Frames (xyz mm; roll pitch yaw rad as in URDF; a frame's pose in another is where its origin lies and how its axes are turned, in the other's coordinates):
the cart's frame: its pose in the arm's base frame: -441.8 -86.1 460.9 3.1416 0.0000 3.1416
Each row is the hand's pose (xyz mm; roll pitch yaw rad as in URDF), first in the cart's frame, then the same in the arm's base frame.
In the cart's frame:
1: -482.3 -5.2 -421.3 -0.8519 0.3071 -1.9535
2: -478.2 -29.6 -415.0 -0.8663 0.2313 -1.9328
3: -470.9 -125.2 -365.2 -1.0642 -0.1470 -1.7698
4: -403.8 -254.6 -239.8 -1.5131 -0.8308 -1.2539
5: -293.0 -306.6 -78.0 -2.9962 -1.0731 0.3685
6: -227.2 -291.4 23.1 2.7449 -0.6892 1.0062
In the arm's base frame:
1: 40.5 -91.3 882.2 2.2897 -0.3071 -1.1881
2: 36.4 -115.7 875.9 2.2753 -0.2313 -1.2088
3: 29.1 -211.3 826.1 2.0774 0.1470 -1.3718
4: -38.0 -340.7 700.7 1.6285 0.8308 -1.8877
5: -148.8 -392.7 538.9 0.1454 1.0731 2.7731
6: -214.6 -377.5 437.8 -0.3967 0.6892 2.1354

